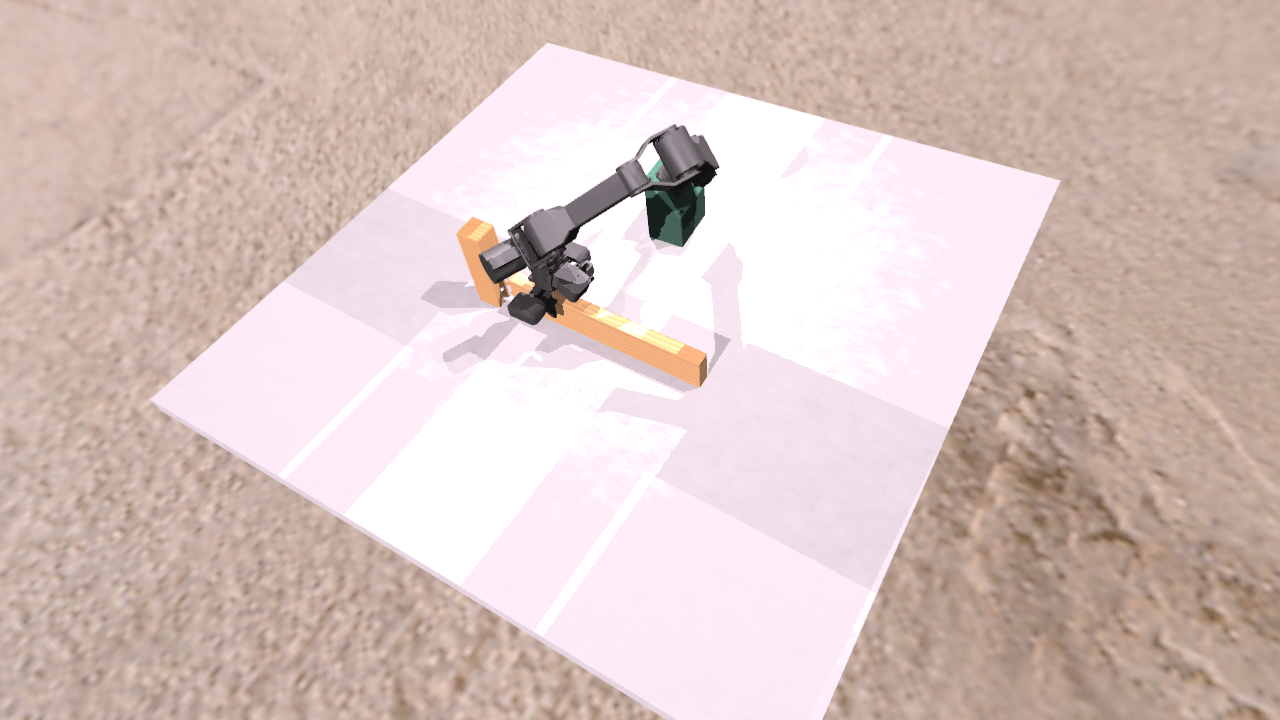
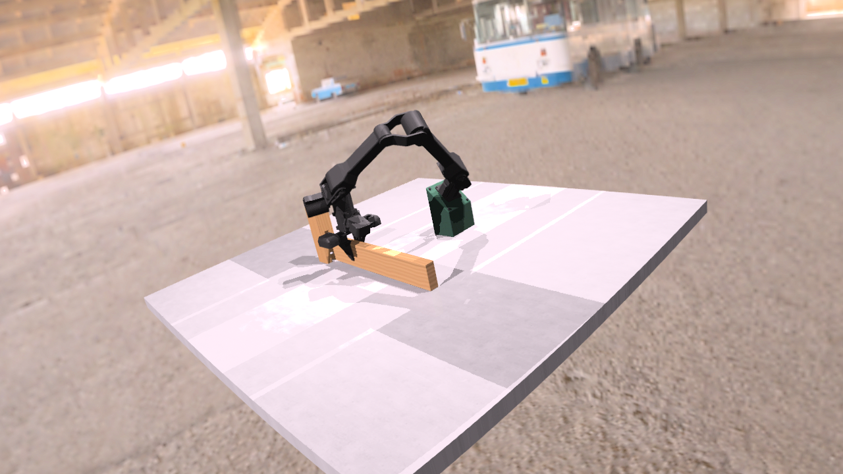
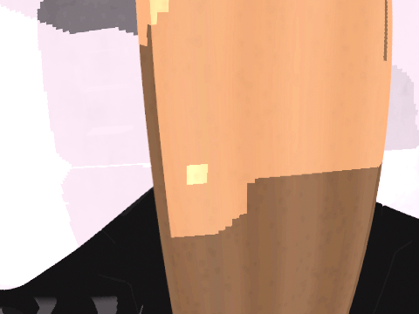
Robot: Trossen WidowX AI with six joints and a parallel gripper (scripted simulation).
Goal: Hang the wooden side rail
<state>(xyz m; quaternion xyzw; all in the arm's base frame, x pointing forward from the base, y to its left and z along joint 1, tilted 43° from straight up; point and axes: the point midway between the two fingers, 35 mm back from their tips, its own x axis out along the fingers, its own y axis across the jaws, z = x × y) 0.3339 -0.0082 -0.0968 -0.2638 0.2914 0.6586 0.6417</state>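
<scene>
Right now the wooden headboard post is 15 cm to the right of my gripper tip and 5 cm above it.
</scene>
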